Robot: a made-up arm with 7 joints. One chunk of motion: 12 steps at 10 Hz.
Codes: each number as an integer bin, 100 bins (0 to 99) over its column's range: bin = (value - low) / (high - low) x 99, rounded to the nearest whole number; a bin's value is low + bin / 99 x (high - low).
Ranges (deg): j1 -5..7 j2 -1.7..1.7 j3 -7.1..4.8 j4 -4.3..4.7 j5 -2.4..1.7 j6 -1.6..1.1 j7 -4.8..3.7
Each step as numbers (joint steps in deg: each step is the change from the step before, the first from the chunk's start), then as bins.
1 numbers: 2.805 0.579 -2.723 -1.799 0.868 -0.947 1.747
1 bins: 64 66 36 28 79 24 76
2 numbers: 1.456 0.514 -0.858 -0.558 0.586 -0.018 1.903
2 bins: 53 64 52 41 72 58 78
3 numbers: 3.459 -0.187 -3.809 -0.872 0.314 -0.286 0.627
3 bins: 70 44 27 38 66 48 63
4 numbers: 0.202 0.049 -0.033 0.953 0.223 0.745 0.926
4 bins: 43 51 59 58 63 86 67
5 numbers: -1.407 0.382 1.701 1.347 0.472 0.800 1.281
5 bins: 30 61 73 62 69 88 71
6 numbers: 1.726 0.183 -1.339 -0.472 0.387 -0.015 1.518
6 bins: 55 55 48 42 67 58 74
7 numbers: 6.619 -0.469 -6.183 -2.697 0.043 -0.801 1.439
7 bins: 96 36 8 18 59 29 73
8 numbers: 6.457 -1.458 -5.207 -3.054 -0.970 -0.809 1.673
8 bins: 95 7 16 14 35 29 75
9 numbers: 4.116 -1.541 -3.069 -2.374 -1.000 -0.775 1.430
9 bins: 75 5 34 21 34 30 73
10 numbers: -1.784 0.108 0.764 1.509 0.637 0.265 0.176
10 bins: 27 53 65 64 73 68 58
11 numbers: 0.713 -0.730 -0.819 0.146 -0.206 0.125 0.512
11 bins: 47 28 52 49 53 63 62
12 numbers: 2.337 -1.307 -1.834 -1.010 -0.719 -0.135 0.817
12 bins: 61 11 44 36 41 54 65
